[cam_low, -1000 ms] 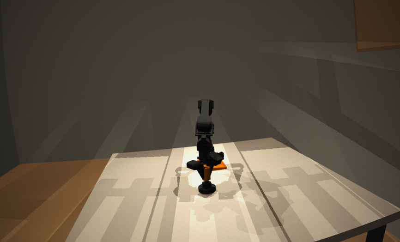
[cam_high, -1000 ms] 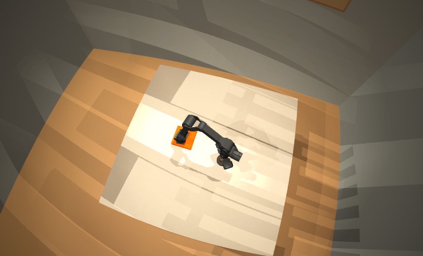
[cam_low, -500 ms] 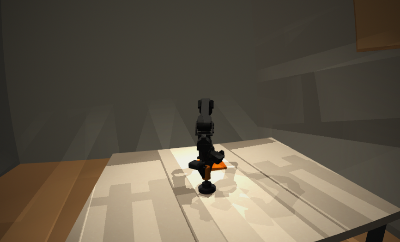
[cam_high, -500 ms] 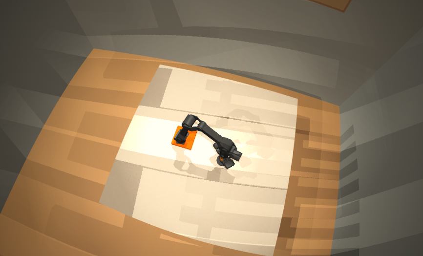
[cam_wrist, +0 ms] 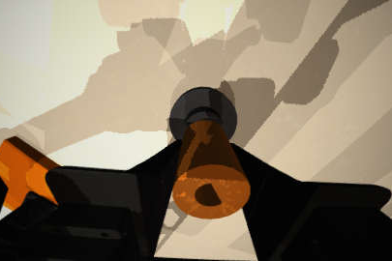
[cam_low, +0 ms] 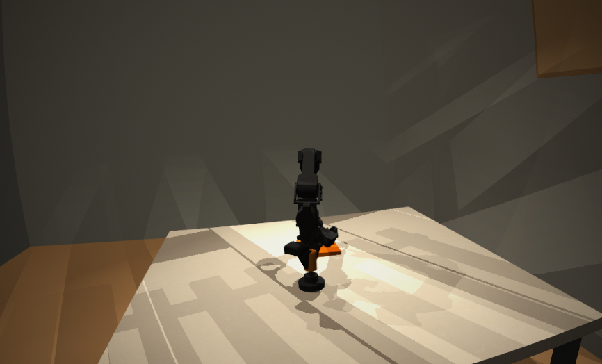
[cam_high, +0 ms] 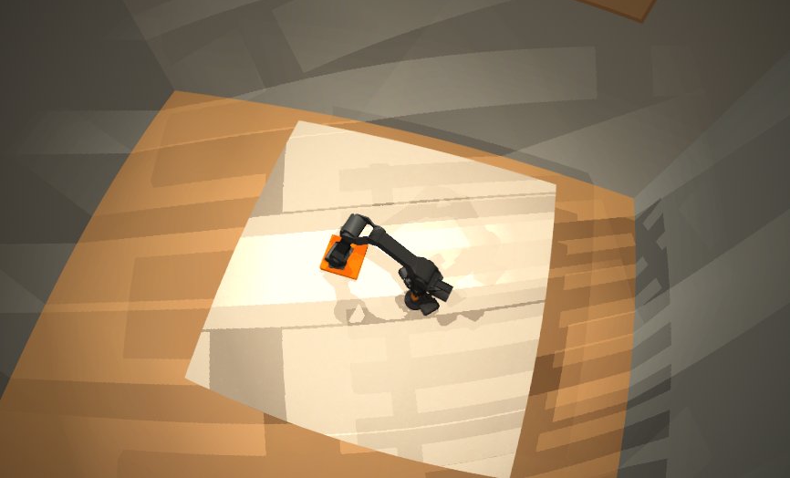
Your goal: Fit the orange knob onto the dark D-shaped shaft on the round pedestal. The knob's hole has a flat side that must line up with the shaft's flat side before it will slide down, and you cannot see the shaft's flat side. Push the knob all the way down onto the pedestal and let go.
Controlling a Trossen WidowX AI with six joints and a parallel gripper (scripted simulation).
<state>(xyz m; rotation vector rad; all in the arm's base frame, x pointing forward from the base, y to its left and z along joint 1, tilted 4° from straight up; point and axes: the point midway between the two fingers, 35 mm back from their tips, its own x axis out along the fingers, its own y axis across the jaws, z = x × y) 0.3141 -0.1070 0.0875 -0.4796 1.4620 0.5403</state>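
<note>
My gripper tip is 2 cm below the orange knob. Round my gripper tip: dark round pedestal 4 cm below.
</note>
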